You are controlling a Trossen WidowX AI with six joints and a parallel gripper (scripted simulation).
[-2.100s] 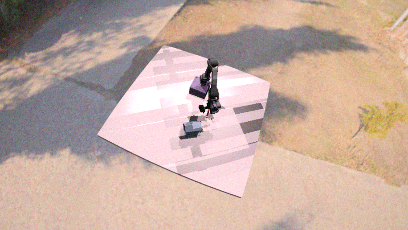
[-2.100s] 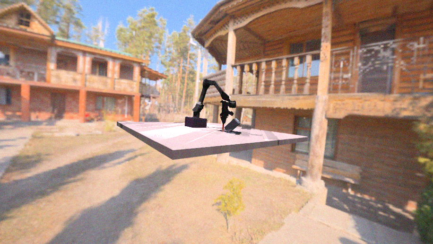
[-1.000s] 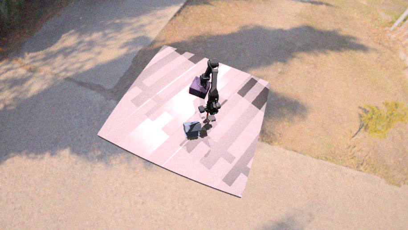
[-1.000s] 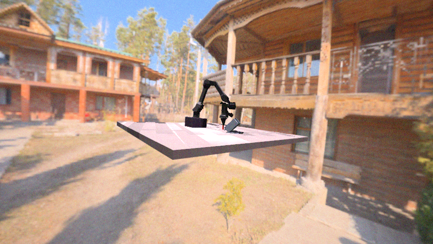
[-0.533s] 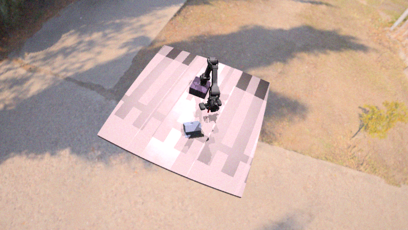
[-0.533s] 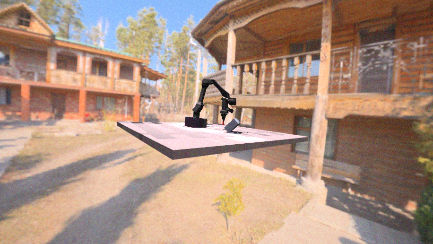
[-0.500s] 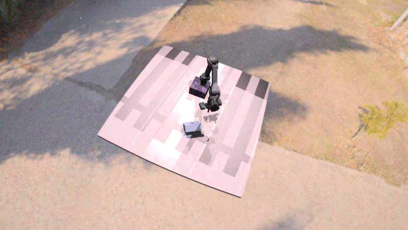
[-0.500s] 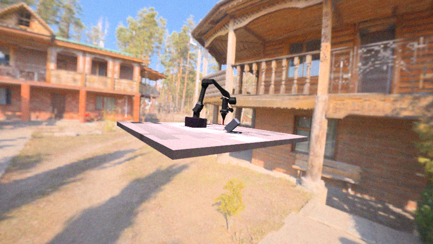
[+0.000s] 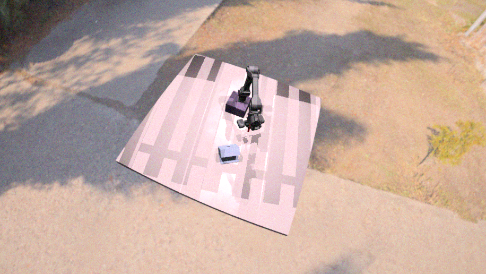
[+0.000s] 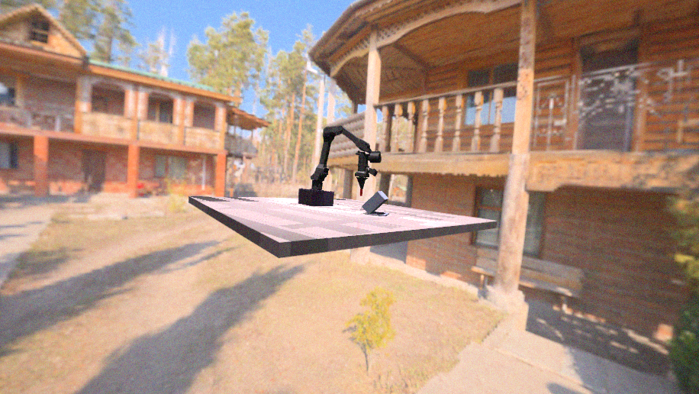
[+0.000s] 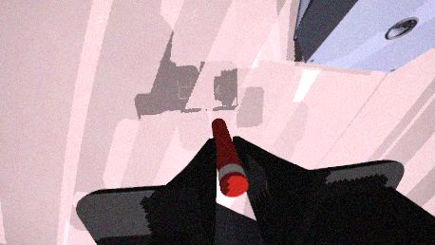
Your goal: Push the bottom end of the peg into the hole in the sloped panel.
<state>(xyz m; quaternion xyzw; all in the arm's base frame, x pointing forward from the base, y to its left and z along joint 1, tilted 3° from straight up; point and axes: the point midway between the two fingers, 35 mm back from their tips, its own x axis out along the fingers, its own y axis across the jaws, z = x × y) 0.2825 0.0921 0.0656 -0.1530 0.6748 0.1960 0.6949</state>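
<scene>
Now: gripper tip 180 mm short of the grey sloped panel, 110 mm to the left of it and 60 mm above it. Also, from my gripper tip: round red peg (20 mm above).
</scene>
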